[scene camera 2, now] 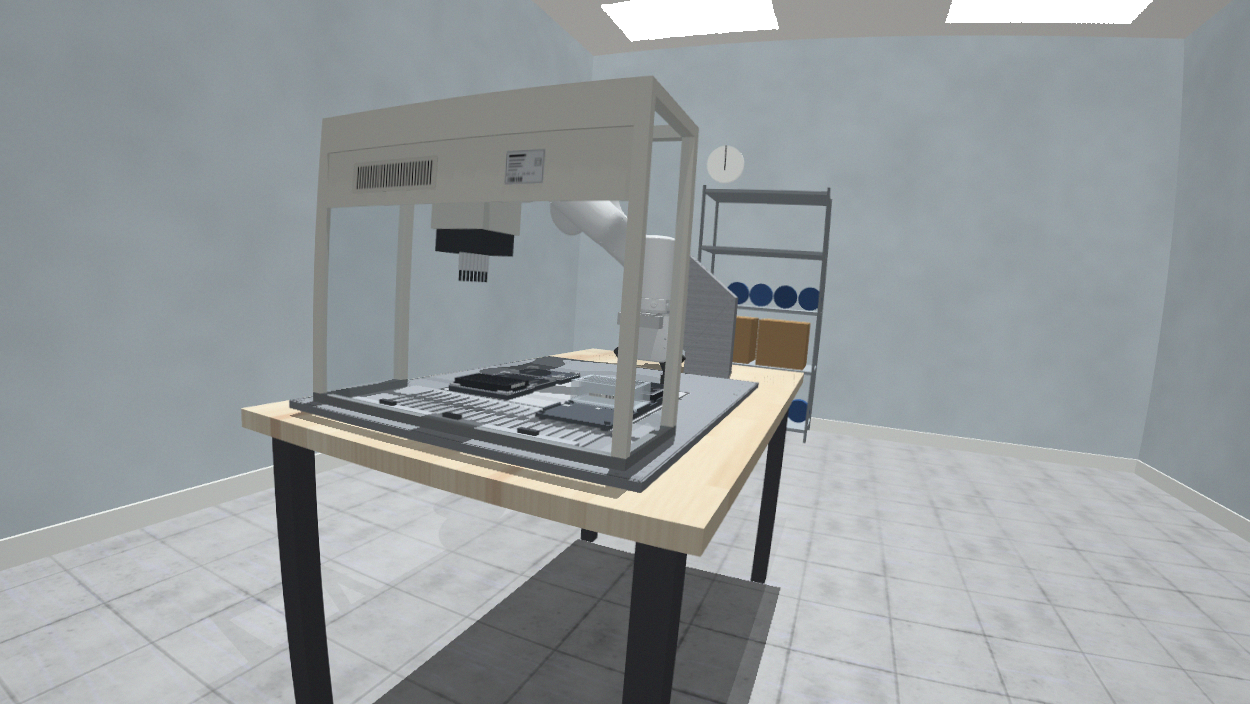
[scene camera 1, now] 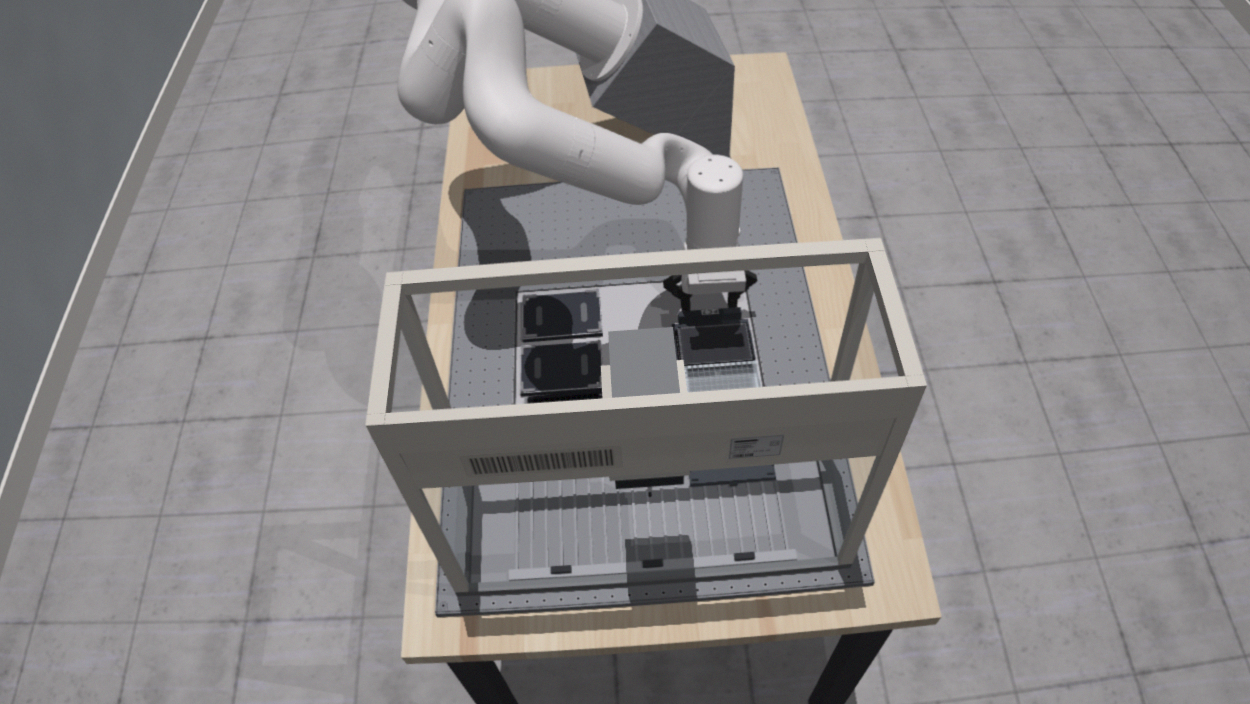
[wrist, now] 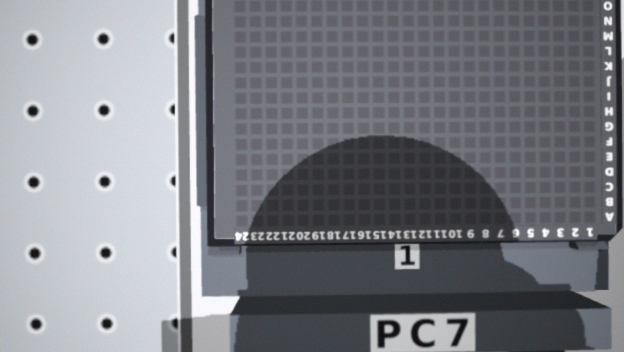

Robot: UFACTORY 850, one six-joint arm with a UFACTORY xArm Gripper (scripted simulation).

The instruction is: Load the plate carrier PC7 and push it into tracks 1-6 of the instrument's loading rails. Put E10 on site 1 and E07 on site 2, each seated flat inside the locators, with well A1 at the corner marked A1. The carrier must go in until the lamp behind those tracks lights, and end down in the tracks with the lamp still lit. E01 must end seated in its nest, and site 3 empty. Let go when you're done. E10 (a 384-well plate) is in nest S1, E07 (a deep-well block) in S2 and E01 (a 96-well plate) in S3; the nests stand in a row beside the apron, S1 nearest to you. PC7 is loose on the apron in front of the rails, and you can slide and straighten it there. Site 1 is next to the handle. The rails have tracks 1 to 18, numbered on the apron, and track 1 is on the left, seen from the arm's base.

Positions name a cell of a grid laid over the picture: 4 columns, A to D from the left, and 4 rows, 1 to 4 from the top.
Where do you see a clear deep-well block E07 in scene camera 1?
At C3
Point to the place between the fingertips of my gripper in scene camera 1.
At C2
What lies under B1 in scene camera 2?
An instrument frame beam.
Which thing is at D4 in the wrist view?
A dark plate carrier PC7.
